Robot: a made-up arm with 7 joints.
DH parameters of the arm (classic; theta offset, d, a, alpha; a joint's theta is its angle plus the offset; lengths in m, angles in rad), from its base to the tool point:
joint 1: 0 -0.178 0.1 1.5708
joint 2: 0 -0.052 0.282 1.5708
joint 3: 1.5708 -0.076 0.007 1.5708
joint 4: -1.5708 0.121 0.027 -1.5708
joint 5: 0 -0.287 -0.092 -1.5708
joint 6: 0 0.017 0.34 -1.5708
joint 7: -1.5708 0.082 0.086 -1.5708
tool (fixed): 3.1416 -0.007 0 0
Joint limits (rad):
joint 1: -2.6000..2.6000
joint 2: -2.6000..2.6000
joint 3: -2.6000..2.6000
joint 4: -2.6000..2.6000
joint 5: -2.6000..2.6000
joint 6: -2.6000..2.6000
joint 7: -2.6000..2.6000
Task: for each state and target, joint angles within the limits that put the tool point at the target. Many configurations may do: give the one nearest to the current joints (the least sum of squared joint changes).
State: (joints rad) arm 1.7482 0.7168 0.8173 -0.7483 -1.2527 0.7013 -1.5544
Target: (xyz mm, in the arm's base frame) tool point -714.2 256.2 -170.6
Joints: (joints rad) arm 2.1822 0.5933 0.1922 -0.7663 -1.2460 1.0689 -1.5111
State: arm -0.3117 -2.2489 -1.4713 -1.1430 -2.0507 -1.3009 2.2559
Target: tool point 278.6 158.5 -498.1
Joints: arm -0.5323 -1.8697 -1.8046 -1.2736 -1.8752 -1.2717 2.1286
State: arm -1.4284 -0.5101 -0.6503 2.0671 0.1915 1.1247 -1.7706
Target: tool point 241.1 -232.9 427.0
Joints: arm -1.5118 0.0225 -1.0864 1.4316 -0.0949 1.4770 -1.5860
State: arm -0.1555 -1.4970 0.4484 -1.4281 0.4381 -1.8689 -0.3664
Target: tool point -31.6 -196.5 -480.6
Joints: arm -0.3743 -1.8082 0.4849 -1.2664 0.4853 -2.2399 -0.3598
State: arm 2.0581 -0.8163 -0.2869 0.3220 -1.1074 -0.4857 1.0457
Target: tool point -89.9 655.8 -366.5
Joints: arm 1.7433 -0.7768 -0.0882 0.4275 -0.9301 -0.9800 1.0011
